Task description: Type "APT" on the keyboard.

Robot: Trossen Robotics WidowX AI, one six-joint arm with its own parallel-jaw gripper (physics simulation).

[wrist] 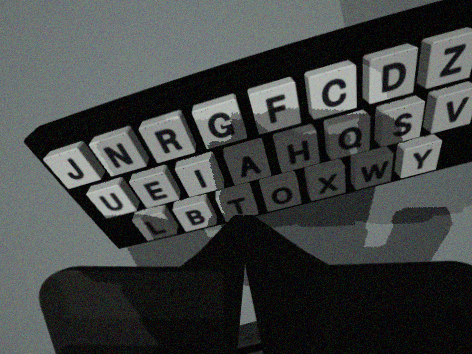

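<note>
The keyboard is a black, tilted slab with three rows of pale letter keys, running from lower left to upper right in the wrist view. The A key is in the middle row between I and H, in shadow. The T key is in the bottom row between B and O, mostly shaded. A P key does not show in this view. My gripper is shut and empty, its dark fingertips overlapping the lower edge of the T key. Whether they touch it I cannot tell.
The Y key ends the bottom row at the right. The L key and the B key are left of T. The keyboard runs out of view at the right. Dark shadows fall across several keys and the grey surface.
</note>
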